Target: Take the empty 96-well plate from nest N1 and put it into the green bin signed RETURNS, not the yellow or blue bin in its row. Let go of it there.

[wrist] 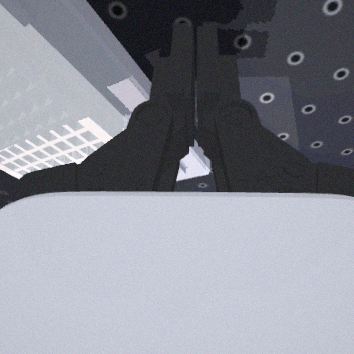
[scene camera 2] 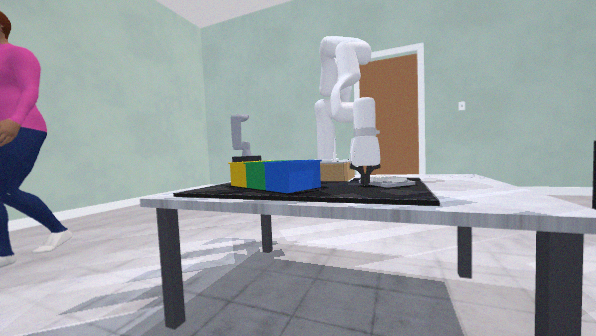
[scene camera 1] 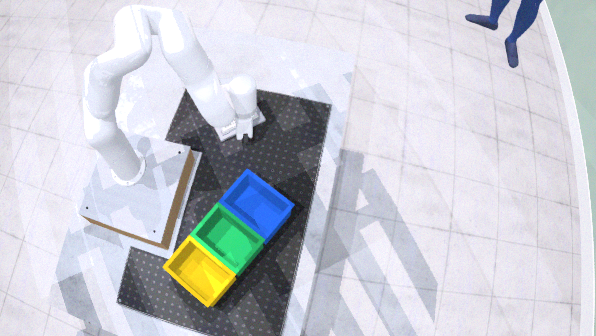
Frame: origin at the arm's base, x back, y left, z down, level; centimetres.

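Where they show: gripper, between the fingertips: (wrist: 195,53) (scene camera 2: 365,185) (scene camera 1: 246,137); arm's base, origin of its link: (scene camera 2: 326,160) (scene camera 1: 128,168).
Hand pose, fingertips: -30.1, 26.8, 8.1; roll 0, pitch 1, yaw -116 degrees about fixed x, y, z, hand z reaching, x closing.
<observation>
Things, the pixels of their top centre, and the offset from my fingertips, as dx, dy, dz. "spot": a spot on its surface instead. Level surfaces: height alone.
- white 96-well plate, centre of its top: (wrist: 37,148) (scene camera 1: 235,113) (scene camera 2: 385,176) +6.2, +5.9, -2.5
- green bin, centre of its top: (scene camera 1: 226,237) (scene camera 2: 270,161) -8.6, -34.7, -9.9
- blue bin, a spot on its surface: (scene camera 1: 257,202) spot: -11.5, -19.2, -0.5
- black dotted mat, height of its surface: dz +0.1
The white 96-well plate (scene camera 1: 229,129) (wrist: 95,127) sits in its pale nest near the far end of the mat, partly covered by my arm in scene camera 1. In scene camera 2, plate and nest show as one low, pale shape (scene camera 2: 395,182). My gripper (scene camera 1: 245,139) (scene camera 2: 365,184) (wrist: 195,53) is shut with nothing between its fingers. Its tips are low over the mat, beside the nest on the side toward the bins. The green bin (scene camera 1: 227,240) (scene camera 2: 255,175) stands between the yellow and blue bins and looks empty. No RETURNS sign or N1 label is readable.
The blue bin (scene camera 1: 257,202) (scene camera 2: 300,175) stands nearest my gripper and the yellow bin (scene camera 1: 200,272) (scene camera 2: 238,174) farthest. All three bins touch in a row on the black dotted mat (scene camera 1: 300,125) (scene camera 2: 200,192). My arm's base box (scene camera 1: 135,205) (scene camera 2: 336,172) stands beside the mat.
</observation>
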